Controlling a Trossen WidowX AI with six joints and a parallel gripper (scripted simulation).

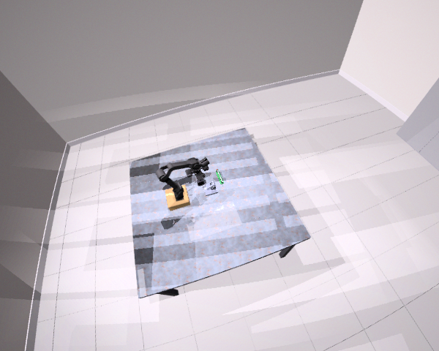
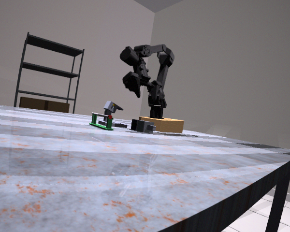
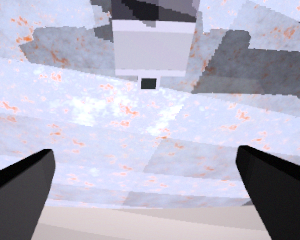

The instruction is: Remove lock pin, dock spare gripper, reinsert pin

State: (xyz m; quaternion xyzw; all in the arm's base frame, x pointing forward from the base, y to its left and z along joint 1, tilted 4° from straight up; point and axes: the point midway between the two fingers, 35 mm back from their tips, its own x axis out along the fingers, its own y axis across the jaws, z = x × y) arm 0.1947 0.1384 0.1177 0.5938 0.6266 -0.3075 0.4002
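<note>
Now: gripper tip 11 cm above the spare gripper and 1 cm past it. Round my gripper tip: green mount 18 cm ahead, 11 cm below, 3 cm to the right; socket 14 cm to the right, 8 cm below, 8 cm ahead.
</note>
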